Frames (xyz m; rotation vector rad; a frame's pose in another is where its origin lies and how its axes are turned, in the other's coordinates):
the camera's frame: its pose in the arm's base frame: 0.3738 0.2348 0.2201 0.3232 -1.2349 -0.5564
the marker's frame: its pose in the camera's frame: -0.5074 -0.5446 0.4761 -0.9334 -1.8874 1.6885
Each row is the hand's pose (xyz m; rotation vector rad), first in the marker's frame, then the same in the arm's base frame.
Working: the marker's frame: its pose in the arm's base frame: -0.3125 0.1013 -0.3202 2.3312 2.0337 -0.3695

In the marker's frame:
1: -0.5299 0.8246 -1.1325 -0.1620 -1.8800 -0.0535
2: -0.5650 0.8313 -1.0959 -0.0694 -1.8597 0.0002
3: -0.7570 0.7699 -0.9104 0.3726 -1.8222 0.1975
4: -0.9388 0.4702 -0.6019 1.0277 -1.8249 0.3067
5: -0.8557 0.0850 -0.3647 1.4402 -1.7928 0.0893
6: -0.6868 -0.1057 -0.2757 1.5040 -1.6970 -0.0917
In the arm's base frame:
1: 0.6137 -0.3390 0.7714 0.7642 0.9287 -1.4657
2: 0.6101 -0.3805 0.7418 0.8312 0.9054 -1.5386
3: 0.4972 -0.5907 0.6072 1.0294 0.7423 -1.9153
4: 0.1323 -0.7772 0.3834 1.0248 0.4641 -2.5080
5: -0.2732 -0.6807 0.1890 0.7672 0.4966 -2.9089
6: -0.4541 -0.5037 0.0955 -0.6871 -0.6981 2.9725

